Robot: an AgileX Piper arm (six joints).
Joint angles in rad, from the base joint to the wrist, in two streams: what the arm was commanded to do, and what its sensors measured. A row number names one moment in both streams.
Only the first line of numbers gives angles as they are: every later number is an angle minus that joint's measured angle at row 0.
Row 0, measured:
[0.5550 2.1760 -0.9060 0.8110 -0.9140 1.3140]
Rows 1 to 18, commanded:
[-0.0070 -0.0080 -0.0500 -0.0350 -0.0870 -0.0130]
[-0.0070 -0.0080 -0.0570 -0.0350 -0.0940 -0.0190]
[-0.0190 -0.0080 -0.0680 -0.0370 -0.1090 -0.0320]
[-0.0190 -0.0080 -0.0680 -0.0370 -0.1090 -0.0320]
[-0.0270 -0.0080 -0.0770 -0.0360 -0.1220 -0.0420]
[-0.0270 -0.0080 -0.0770 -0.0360 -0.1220 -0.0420]
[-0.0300 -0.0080 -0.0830 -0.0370 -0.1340 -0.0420]
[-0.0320 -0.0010 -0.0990 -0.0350 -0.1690 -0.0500]
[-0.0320 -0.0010 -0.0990 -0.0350 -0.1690 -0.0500]
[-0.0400 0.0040 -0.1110 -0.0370 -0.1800 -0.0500]
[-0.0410 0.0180 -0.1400 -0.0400 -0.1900 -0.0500]
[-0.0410 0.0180 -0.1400 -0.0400 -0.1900 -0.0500]
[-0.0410 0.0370 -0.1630 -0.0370 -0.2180 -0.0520]
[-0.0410 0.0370 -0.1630 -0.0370 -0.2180 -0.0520]
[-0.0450 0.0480 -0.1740 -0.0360 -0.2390 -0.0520]
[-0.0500 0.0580 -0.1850 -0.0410 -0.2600 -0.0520]
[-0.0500 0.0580 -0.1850 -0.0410 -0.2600 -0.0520]
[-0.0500 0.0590 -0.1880 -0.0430 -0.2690 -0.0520]
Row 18, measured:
[0.0050 0.0500 -0.0820 0.0720 0.0100 -0.0570]
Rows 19 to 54, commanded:
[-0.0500 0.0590 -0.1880 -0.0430 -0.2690 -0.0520]
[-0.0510 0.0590 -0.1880 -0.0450 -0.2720 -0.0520]
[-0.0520 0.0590 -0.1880 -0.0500 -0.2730 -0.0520]
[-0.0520 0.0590 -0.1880 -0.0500 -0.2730 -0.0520]
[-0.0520 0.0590 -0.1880 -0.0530 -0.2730 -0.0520]
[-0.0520 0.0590 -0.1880 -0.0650 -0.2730 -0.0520]
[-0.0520 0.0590 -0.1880 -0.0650 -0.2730 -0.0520]
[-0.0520 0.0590 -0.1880 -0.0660 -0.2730 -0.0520]
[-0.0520 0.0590 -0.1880 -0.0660 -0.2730 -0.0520]
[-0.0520 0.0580 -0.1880 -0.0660 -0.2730 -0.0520]
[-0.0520 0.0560 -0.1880 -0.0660 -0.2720 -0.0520]
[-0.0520 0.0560 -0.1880 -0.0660 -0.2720 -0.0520]
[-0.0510 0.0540 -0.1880 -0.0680 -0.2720 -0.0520]
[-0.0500 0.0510 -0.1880 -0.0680 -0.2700 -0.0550]
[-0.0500 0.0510 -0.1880 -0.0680 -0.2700 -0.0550]
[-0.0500 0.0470 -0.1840 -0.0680 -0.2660 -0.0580]
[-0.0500 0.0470 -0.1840 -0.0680 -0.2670 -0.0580]
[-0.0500 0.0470 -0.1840 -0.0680 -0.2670 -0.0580]
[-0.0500 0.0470 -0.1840 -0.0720 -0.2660 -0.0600]
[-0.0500 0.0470 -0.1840 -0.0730 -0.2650 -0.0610]
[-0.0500 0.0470 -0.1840 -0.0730 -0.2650 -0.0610]
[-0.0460 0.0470 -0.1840 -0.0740 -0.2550 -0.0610]
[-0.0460 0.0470 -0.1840 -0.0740 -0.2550 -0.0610]
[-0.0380 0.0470 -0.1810 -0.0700 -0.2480 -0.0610]
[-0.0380 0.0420 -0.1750 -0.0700 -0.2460 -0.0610]
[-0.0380 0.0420 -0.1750 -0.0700 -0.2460 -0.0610]
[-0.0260 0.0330 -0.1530 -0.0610 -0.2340 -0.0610]
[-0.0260 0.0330 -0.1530 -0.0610 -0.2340 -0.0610]
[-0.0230 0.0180 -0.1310 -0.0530 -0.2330 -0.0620]
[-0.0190 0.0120 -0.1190 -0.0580 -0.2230 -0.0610]
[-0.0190 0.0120 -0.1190 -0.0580 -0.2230 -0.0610]
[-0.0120 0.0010 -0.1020 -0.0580 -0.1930 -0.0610]
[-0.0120 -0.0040 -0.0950 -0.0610 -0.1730 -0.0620]
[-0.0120 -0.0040 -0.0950 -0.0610 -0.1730 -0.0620]
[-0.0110 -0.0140 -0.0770 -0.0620 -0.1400 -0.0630]
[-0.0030 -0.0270 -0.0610 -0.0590 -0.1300 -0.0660]
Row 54, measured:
[0.0120 0.0220 -0.0430 0.0310 -0.0110 -0.0590]
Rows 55 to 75, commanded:
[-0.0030 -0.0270 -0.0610 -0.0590 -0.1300 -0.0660]
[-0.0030 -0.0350 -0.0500 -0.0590 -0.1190 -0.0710]
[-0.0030 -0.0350 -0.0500 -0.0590 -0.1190 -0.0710]
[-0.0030 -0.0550 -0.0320 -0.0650 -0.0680 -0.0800]
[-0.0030 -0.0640 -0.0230 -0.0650 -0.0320 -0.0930]
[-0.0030 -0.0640 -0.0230 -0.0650 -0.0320 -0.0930]
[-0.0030 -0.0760 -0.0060 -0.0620 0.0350 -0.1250]
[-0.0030 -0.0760 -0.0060 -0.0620 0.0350 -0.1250]
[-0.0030 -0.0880 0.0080 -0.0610 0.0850 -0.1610]
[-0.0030 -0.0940 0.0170 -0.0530 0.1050 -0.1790]
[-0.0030 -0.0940 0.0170 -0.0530 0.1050 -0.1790]
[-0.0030 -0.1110 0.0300 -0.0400 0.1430 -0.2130]
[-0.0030 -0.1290 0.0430 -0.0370 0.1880 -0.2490]
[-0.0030 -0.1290 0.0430 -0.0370 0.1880 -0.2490]
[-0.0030 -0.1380 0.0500 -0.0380 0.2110 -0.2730]
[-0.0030 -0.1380 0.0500 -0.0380 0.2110 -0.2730]
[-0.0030 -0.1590 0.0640 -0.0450 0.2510 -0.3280]
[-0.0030 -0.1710 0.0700 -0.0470 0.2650 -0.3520]
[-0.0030 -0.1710 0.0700 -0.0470 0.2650 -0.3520]
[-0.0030 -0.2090 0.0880 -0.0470 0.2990 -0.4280]
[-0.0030 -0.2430 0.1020 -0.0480 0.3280 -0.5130]
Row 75, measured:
[-0.0030 -0.1880 0.0860 -0.0340 0.2810 -0.3900]
